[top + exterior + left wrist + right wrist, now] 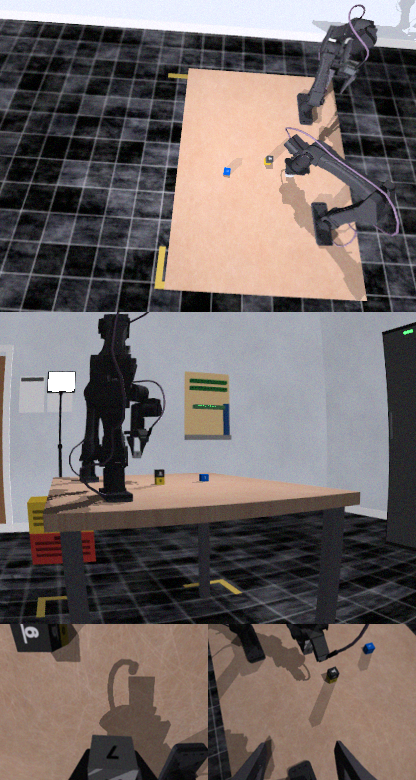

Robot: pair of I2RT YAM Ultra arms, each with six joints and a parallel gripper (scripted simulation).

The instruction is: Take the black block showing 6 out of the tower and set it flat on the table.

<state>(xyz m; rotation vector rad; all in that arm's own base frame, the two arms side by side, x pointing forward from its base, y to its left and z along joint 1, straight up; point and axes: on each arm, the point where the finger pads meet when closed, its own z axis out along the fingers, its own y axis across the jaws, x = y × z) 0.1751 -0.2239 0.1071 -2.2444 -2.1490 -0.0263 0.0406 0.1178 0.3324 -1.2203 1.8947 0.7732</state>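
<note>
Right now the black block showing 6 is 30 cm below my right hand, 22 cm to the left of it and 20 cm ahead of it. From my right hand the other things lie so: grey block showing 7: 30 cm to the left, 23 cm below, 13 cm ahead.
Right now the black block showing 6 is 80 mm to the right of my left hand, 80 mm below it and 70 mm ahead of it. From my left hand the other things lie so: grey block showing 7 (right at my left hand).
</note>
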